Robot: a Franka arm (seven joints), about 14 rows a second.
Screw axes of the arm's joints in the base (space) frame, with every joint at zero. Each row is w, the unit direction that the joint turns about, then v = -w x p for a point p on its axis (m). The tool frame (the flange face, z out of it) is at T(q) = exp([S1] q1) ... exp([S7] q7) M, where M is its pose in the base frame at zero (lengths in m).
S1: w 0 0 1 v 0 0 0
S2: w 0 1 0 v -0.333 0 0
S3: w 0 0 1 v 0 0 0
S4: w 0 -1 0 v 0.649 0 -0.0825
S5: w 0 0 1 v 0 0 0
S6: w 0 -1 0 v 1.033 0 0
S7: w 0 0 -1 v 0 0.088 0
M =
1 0 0 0.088
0 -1 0 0
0 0 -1 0.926
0 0 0 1
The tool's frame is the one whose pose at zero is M.
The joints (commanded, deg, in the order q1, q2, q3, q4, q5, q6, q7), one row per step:
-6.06 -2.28 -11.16 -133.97 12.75 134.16 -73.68
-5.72 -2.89 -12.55 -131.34 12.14 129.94 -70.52
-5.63 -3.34 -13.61 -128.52 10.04 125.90 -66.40
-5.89 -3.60 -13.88 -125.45 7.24 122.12 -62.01
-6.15 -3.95 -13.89 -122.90 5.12 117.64 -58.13
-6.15 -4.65 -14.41 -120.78 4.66 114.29 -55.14
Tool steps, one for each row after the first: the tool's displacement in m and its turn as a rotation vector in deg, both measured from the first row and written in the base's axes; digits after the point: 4 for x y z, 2 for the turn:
0.0029 -0.0088 0.0187 0.86 1.23 -3.06
0.0055 -0.0184 0.0382 0.40 2.79 -6.21
0.0092 -0.0258 0.0588 -1.06 4.27 -9.10
0.0092 -0.0296 0.0754 -1.92 6.60 -11.71
0.0077 -0.0345 0.0937 -1.69 7.49 -14.69

